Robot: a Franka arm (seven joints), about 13 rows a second.
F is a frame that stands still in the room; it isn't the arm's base.
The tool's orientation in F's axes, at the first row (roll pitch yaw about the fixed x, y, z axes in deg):
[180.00 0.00 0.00]
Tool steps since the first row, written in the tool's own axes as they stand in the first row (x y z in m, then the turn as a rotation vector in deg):
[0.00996 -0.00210 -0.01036 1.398 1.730 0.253]
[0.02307 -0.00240 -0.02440 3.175 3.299 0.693]
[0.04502 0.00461 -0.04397 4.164 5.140 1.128]
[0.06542 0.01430 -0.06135 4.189 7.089 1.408]
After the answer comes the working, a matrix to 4 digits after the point.
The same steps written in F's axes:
[0.00996 0.00210 0.01036 1.398 -1.730 -0.253]
[0.02307 0.00240 0.02440 3.175 -3.299 -0.693]
[0.04502 -0.00461 0.04397 4.164 -5.140 -1.128]
[0.06542 -0.01430 0.06135 4.189 -7.089 -1.408]

The tool's axes in the first row as the columns of a matrix, in F's axes (rounded; the answer above uses it unrounded):
[1.0000 0.0000 0.0000]
[0.0000 -1.0000 0.0000]
[0.0000 0.0000 -1.0000]

